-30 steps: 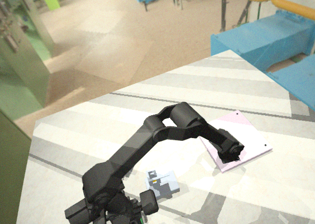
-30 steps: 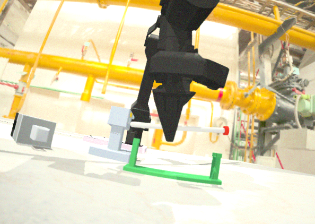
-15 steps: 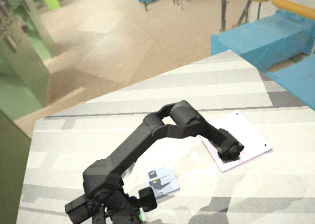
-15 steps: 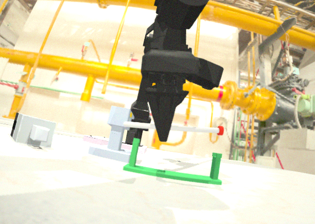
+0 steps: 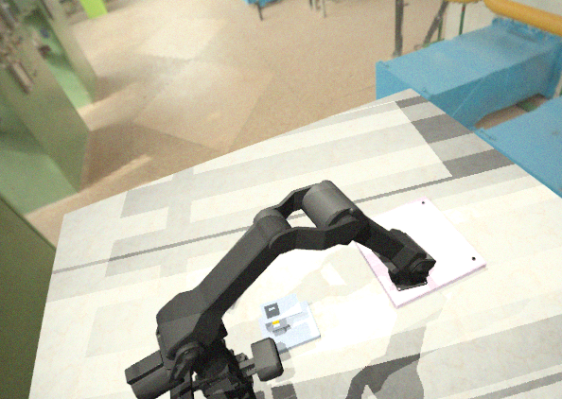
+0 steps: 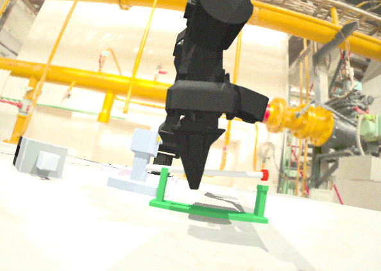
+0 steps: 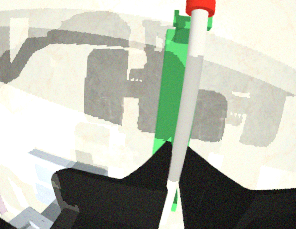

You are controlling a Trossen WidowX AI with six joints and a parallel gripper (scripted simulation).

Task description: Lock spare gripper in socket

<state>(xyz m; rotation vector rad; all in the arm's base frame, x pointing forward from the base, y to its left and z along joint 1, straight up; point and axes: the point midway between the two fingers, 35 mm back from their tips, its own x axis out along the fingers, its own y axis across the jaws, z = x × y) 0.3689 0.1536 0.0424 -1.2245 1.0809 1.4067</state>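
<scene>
My gripper tip is now 20 mm to the right of the green cradle. Round my gripper tip: spare gripper: 220 mm to the right, 30 mm ahead, 10 mm below; grey mount: 110 mm to the right, 90 mm behind, 20 mm above.
</scene>
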